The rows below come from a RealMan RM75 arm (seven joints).
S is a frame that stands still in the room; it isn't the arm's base.
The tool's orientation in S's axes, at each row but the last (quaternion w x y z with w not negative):
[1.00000, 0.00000, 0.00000, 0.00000]
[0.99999, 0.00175, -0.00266, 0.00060]
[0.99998, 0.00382, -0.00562, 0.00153]
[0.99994, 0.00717, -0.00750, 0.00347]
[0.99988, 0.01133, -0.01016, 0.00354]
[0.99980, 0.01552, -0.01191, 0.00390]
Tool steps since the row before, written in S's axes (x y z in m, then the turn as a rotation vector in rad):
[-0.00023, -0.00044, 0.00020, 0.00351, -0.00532, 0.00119]
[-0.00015, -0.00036, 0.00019, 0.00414, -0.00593, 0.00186]
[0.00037, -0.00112, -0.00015, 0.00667, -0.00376, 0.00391]
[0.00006, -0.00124, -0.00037, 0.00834, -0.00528, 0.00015]
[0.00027, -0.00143, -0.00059, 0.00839, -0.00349, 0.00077]
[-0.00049, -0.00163, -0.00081, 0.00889, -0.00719, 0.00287]
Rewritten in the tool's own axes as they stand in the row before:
[-0.00023, -0.00044, 0.00020, 0.00351, -0.00532, 0.00119]
[-0.00015, -0.00036, 0.00019, 0.00414, -0.00593, 0.00186]
[0.00036, -0.00112, -0.00015, 0.00670, -0.00375, 0.00386]
[0.00005, -0.00125, -0.00035, 0.00831, -0.00534, 0.00010]
[0.00025, -0.00144, -0.00056, 0.00838, -0.00353, 0.00068]
[-0.00052, -0.00165, -0.00075, 0.00890, -0.00717, 0.00288]

